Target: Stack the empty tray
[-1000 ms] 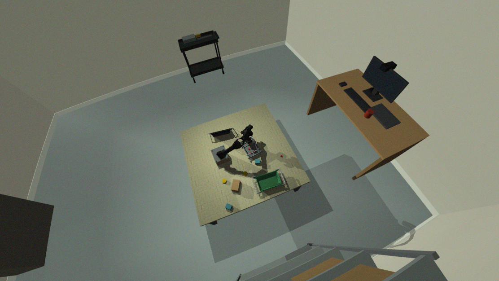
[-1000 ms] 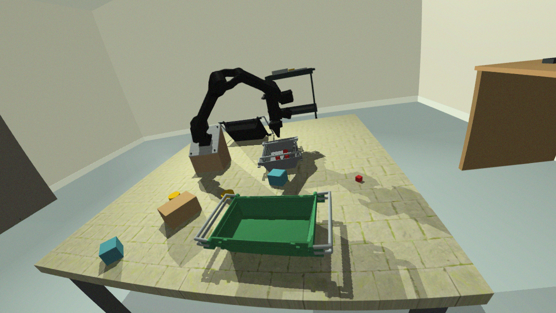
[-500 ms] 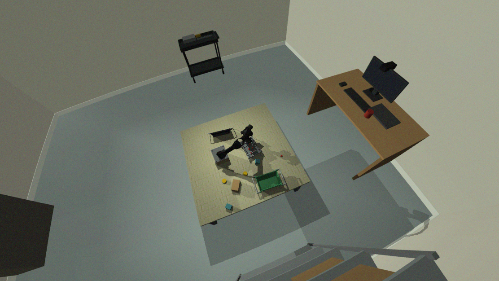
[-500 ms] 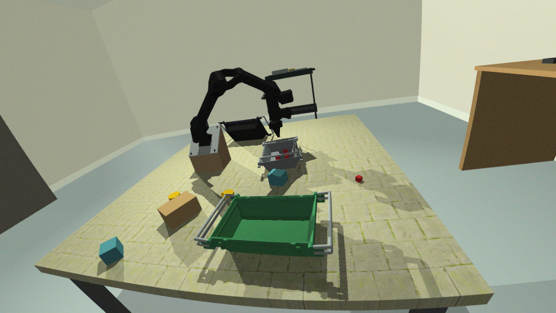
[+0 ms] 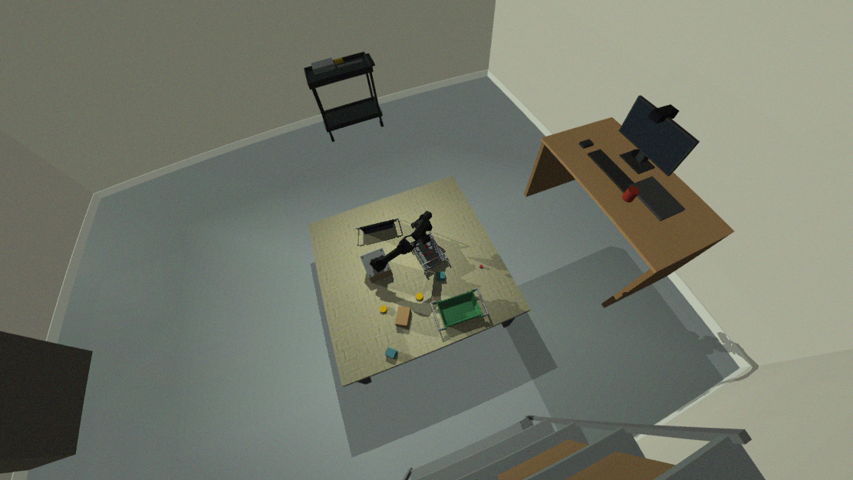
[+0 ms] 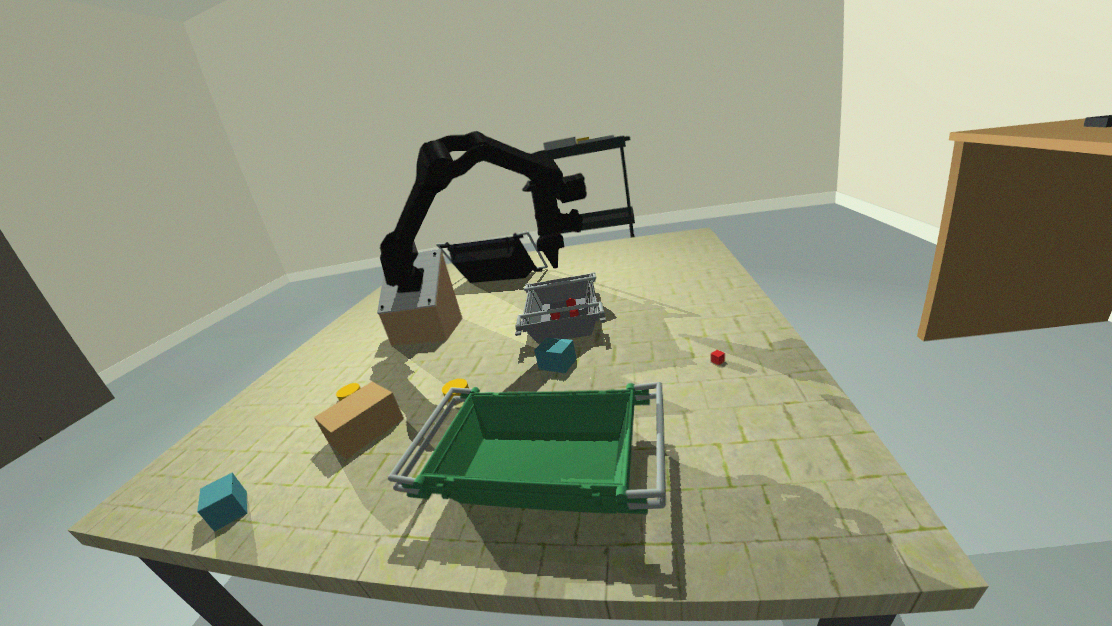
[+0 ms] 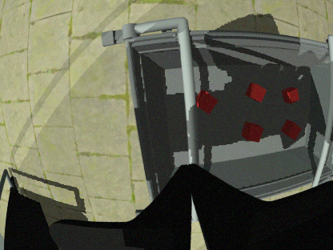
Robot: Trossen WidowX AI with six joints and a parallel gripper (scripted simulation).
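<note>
The black tray lies 270 mm behind my gripper tip, 260 mm to the left of it and 30 mm below it. Also, from my gripper tip: tan box: 300 mm behind, 480 mm to the right, 70 mm below.
</note>
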